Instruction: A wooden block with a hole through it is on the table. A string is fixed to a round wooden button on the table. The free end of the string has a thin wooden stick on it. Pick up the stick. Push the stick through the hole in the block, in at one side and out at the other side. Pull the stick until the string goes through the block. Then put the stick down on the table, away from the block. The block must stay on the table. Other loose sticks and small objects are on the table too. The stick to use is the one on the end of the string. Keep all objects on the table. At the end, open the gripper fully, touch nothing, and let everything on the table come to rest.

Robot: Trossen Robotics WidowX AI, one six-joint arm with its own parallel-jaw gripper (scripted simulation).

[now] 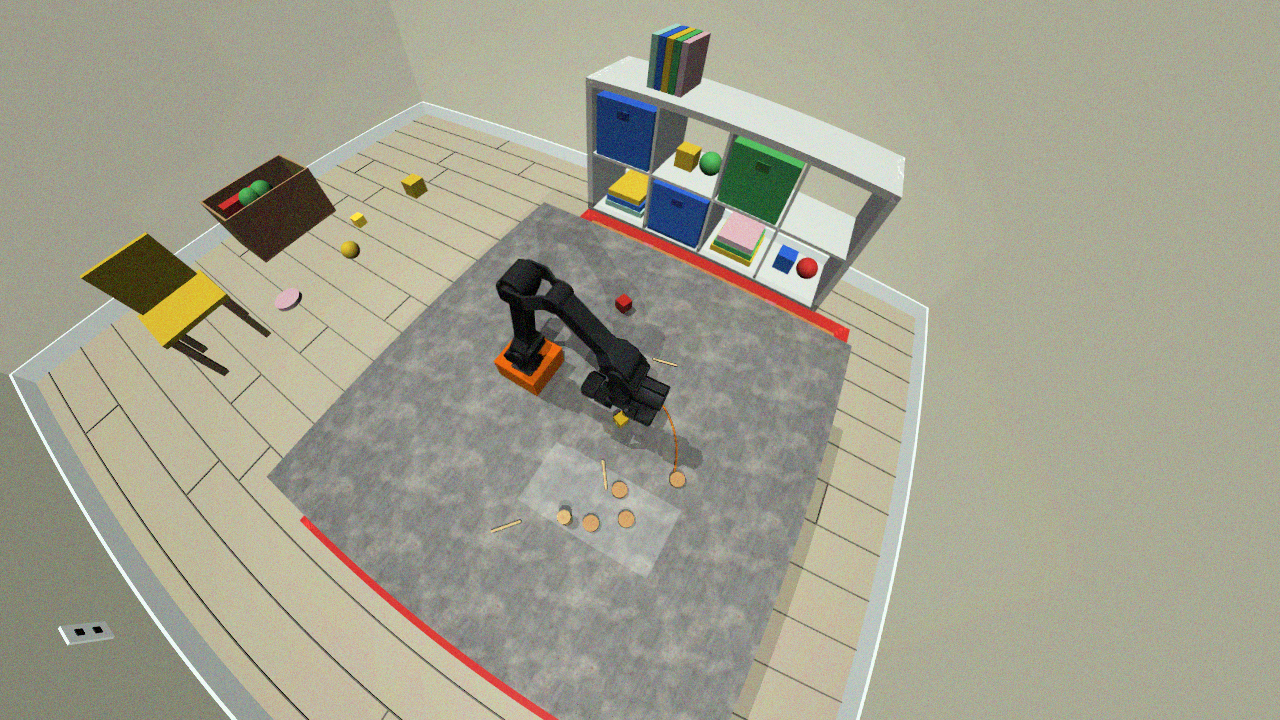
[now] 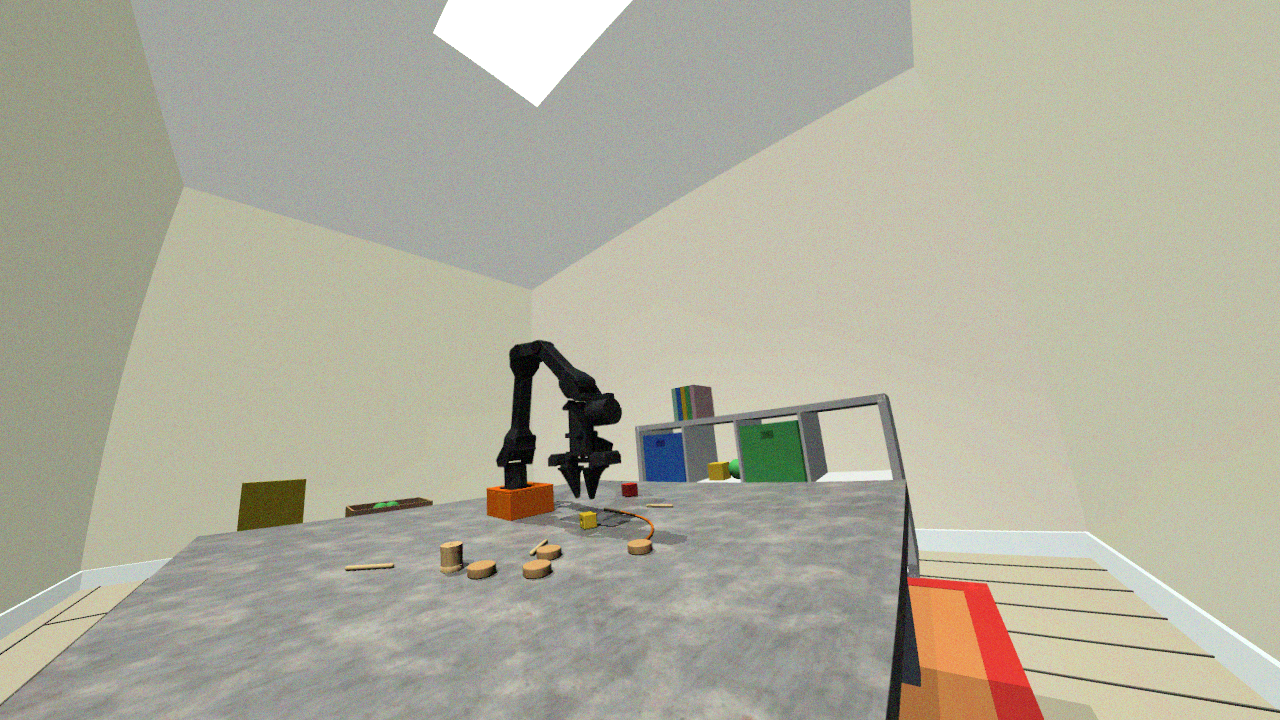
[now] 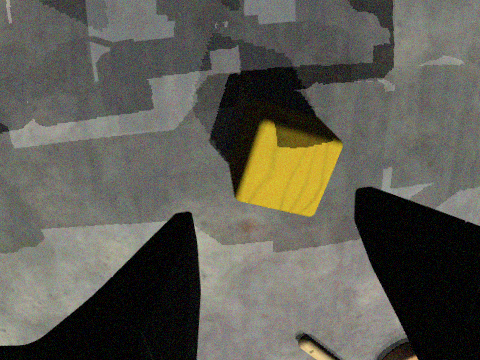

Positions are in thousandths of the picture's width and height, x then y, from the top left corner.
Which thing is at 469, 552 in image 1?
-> My gripper.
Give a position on a yellow wooden block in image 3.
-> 591, 443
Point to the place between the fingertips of my gripper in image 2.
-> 457, 692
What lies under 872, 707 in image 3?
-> My gripper.
